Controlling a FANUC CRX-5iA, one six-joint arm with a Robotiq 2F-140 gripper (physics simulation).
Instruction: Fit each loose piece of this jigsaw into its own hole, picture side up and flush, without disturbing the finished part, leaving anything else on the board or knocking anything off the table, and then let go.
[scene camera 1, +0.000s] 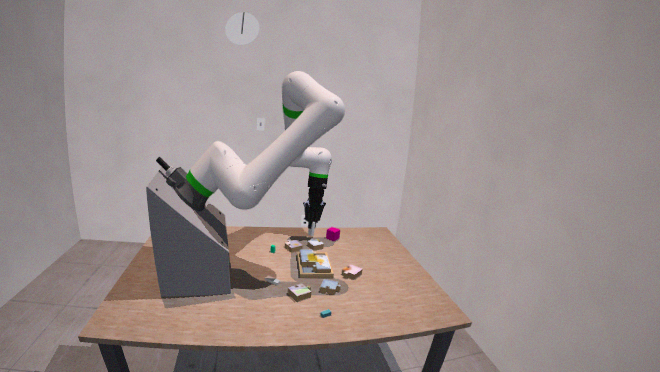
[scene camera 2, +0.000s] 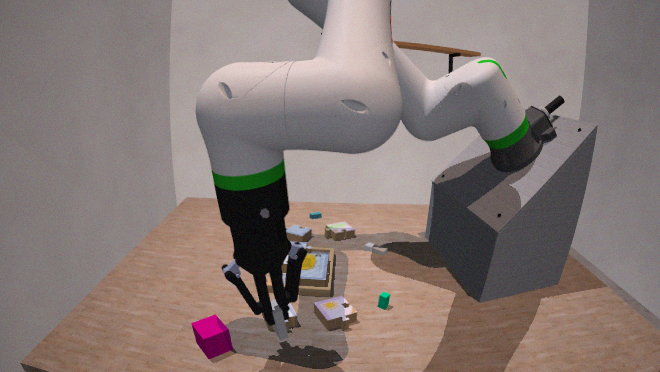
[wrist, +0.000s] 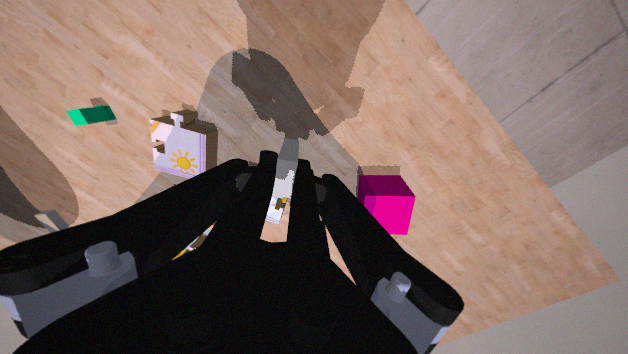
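Observation:
My gripper (scene camera 1: 311, 232) (scene camera 2: 281, 332) (wrist: 289, 152) is shut and empty, fingertips above the table close beside the striped pale piece (scene camera 1: 315, 244) (scene camera 2: 291, 315) (wrist: 273, 213), which the fingers partly hide. The sun piece (scene camera 1: 293, 245) (scene camera 2: 330, 311) (wrist: 189, 142) lies picture side up beside it. The framed board (scene camera 1: 316, 275) (scene camera 2: 318, 291) holds the finished part, with yellow and pale blue areas; the arm hides part of it in scene camera 2. A pink piece (scene camera 1: 353, 270), a pale blue piece (scene camera 1: 330, 285) (scene camera 2: 298, 231) and a green-and-white piece (scene camera 1: 299, 291) (scene camera 2: 340, 228) lie around the board.
A magenta cube (scene camera 1: 333, 234) (scene camera 2: 212, 336) (wrist: 391, 212) stands near the gripper. A green block (scene camera 1: 273, 248) (scene camera 2: 384, 300) (wrist: 92, 115), a teal block (scene camera 1: 326, 313) (scene camera 2: 315, 215) and a light grey item (scene camera 1: 272, 281) (scene camera 2: 375, 249) (wrist: 52, 220) lie on the table.

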